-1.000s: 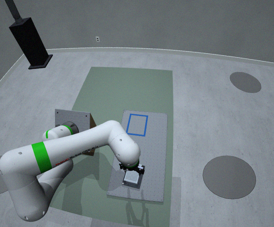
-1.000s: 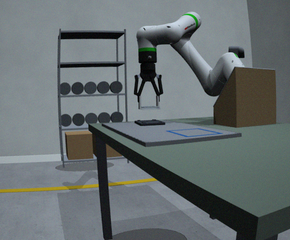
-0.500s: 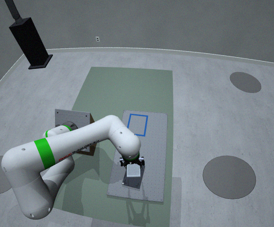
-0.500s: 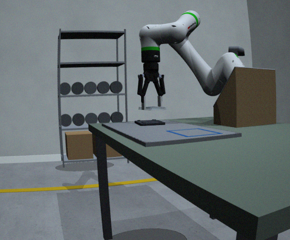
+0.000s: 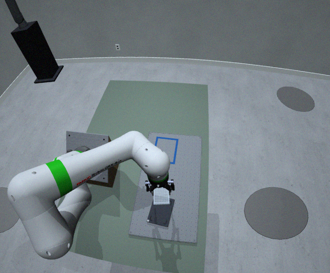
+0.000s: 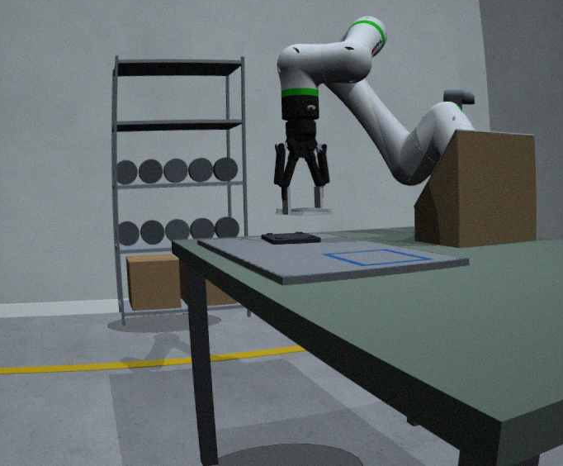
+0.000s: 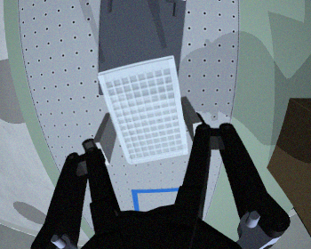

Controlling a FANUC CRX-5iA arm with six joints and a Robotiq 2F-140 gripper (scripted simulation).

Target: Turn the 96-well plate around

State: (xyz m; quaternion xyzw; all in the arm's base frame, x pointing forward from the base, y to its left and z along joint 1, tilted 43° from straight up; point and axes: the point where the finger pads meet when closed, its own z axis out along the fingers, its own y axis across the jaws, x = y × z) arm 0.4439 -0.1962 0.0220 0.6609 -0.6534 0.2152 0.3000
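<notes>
My gripper is now 90 mm above the dark plate nest N1 and 80 mm to the left of it. Round my hand: white 96-well plate (20 mm below); then white mark (140 mm to the right, 90 mm below, 70 mm behind).
</notes>
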